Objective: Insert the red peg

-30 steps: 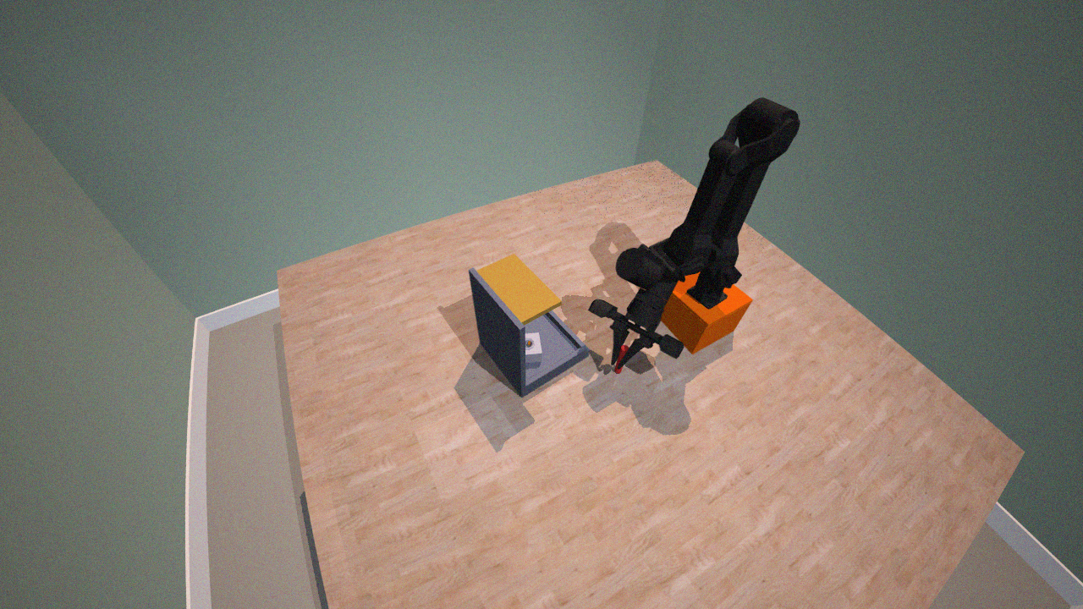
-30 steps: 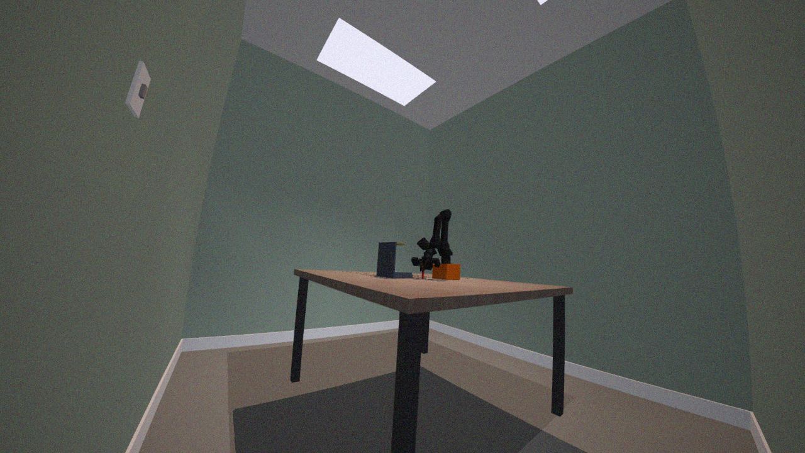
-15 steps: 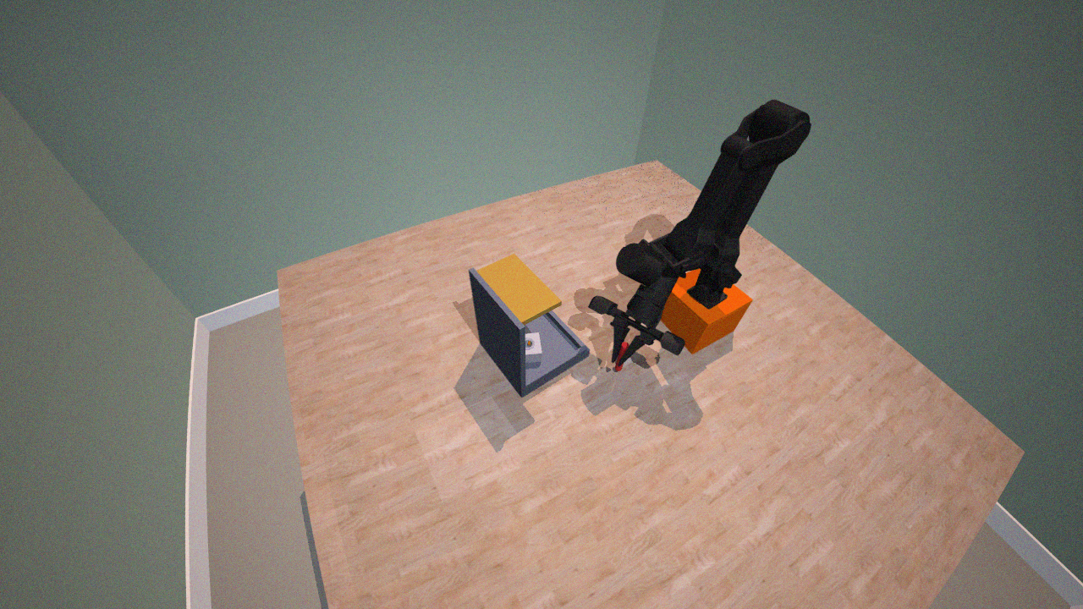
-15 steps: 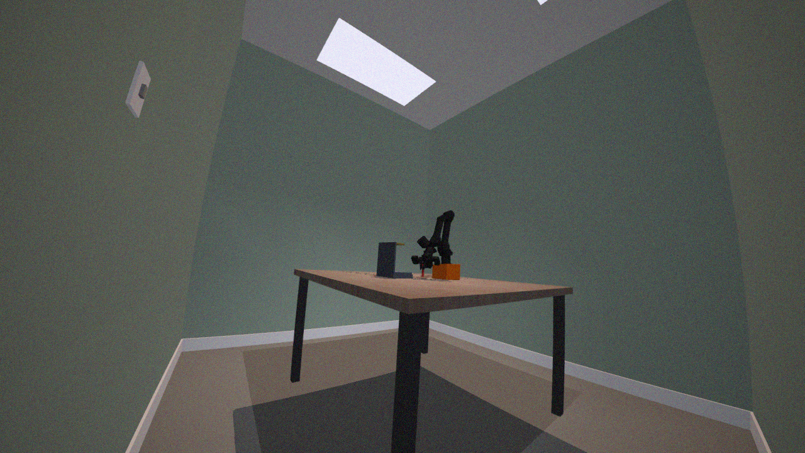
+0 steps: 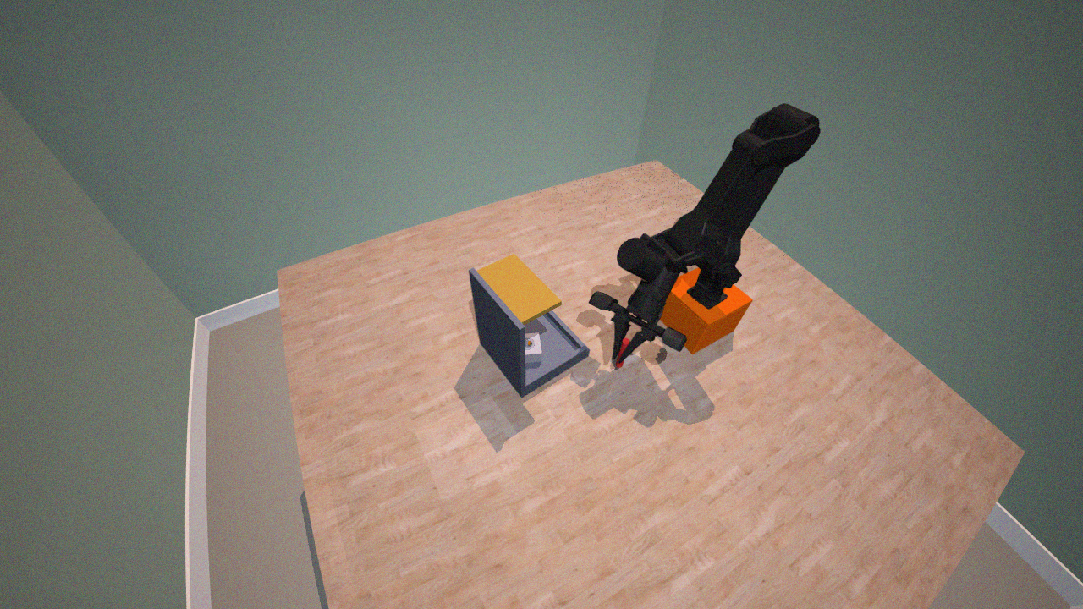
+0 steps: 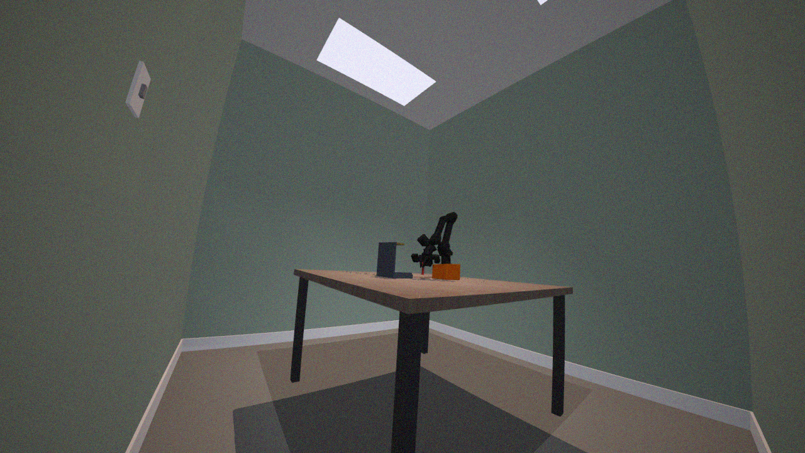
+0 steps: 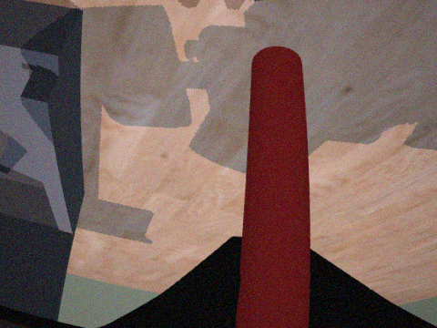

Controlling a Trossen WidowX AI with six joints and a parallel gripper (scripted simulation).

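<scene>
The yellow roof is 130 mm ahead of my gripper tip, 140 mm to the right of it and 140 mm above it. Also, from my gripper tip: red peg: 20 mm behind, 10 mm to the right, 10 mm below.
</scene>
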